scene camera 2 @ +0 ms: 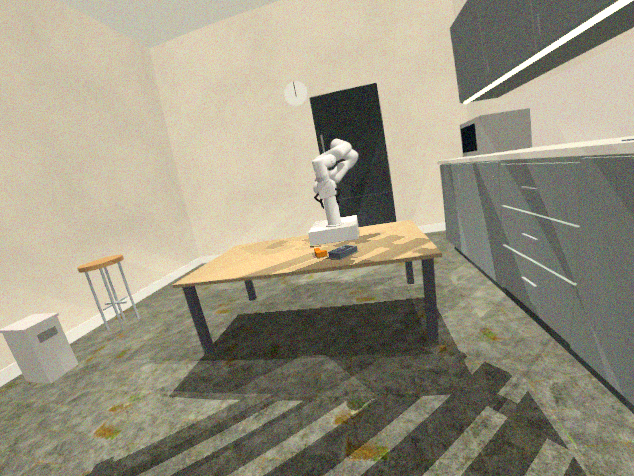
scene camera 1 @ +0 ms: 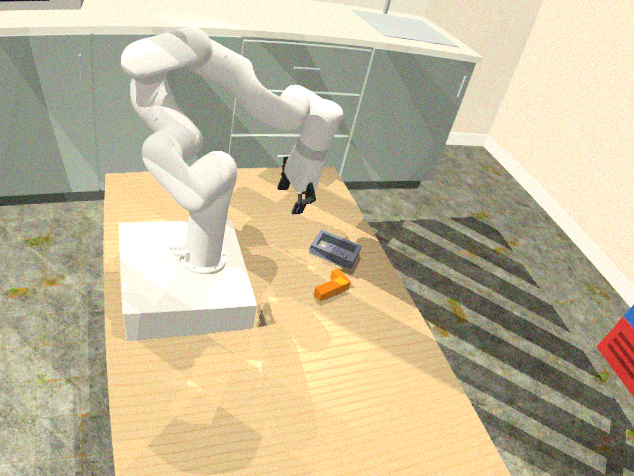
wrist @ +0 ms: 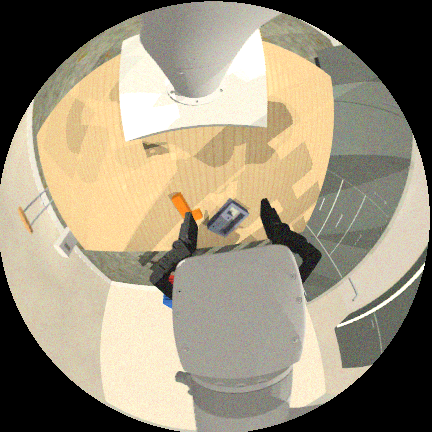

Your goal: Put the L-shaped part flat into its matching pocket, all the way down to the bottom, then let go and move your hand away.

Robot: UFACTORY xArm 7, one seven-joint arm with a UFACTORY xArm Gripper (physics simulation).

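Pixels of known places: gripper, fingertip midpoint: (scene camera 2: 330,206) (scene camera 1: 289,201) (wrist: 226,212); arm's base at its link origin: (scene camera 2: 334,224) (scene camera 1: 202,257) (wrist: 196,80).
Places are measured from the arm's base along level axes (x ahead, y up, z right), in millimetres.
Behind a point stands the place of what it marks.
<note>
The orange L-shaped part (scene camera 1: 331,291) {y -76, x 358, z 74 mm} (scene camera 2: 320,253) {y -77, x 417, z 27 mm} (wrist: 182,204) {y -69, x 345, z 53 mm} lies flat on the table, outside the tray and a short way from it. The dark blue-grey tray (scene camera 1: 330,260) {y -90, x 398, z -65 mm} (scene camera 2: 342,254) {y -76, x 487, z -110 mm} (wrist: 236,224) {y -63, x 439, z -138 mm} lies on the table with its recess facing up. The recess holds no orange part, and its exact outline is too small to tell. My gripper (scene camera 1: 290,198) {y 158, x 220, z -39 mm} (scene camera 2: 328,201) {y 158, x 220, z -39 mm} (wrist: 226,212) {y 158, x 220, z -39 mm} is open and empty, high above the table. In the wrist view the tray shows between the fingers, and the left finger's tip overlaps the short arm of the L-shaped part.
The wooden table (scene camera 1: 215,394) {y -99, x -3, z 357 mm} (scene camera 2: 245,263) {y -99, x 379, z 538 mm} (wrist: 110,210) {y -99, x 365, z 385 mm} carries the white robot base (scene camera 1: 189,321) {y -42, x -48, z 180 mm} (scene camera 2: 333,236) {y -58, x 109, z 1 mm} (wrist: 145,112) {y -3, x 63, z 108 mm}. The tray and the part lie near the table's long edge, away from the base. Grey-green kitchen cabinets (scene camera 1: 404,117) (scene camera 2: 473,204) stand beyond one end of the table.
</note>
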